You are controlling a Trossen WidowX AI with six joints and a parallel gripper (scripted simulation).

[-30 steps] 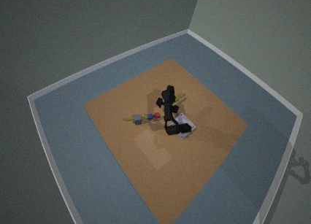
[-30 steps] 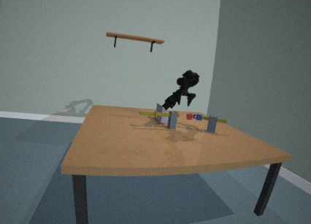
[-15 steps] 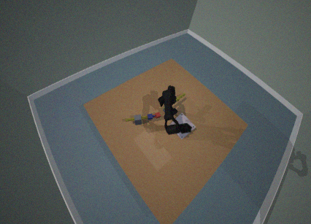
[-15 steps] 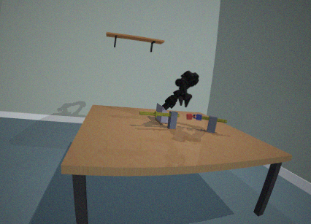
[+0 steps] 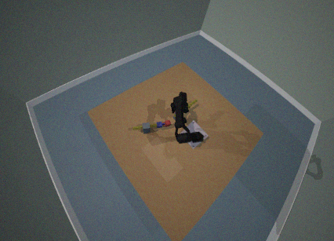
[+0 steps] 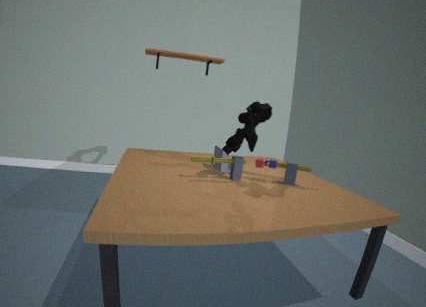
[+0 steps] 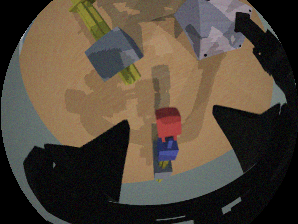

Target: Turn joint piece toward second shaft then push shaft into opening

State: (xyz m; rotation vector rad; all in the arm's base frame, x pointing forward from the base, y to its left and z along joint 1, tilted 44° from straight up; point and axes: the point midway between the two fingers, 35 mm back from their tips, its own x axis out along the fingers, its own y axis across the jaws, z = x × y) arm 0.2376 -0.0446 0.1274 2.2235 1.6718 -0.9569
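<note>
Right now the red joint piece is 20 mm ahead of my gripper tip, 60 mm to the left of it and 70 mm below it.
</note>
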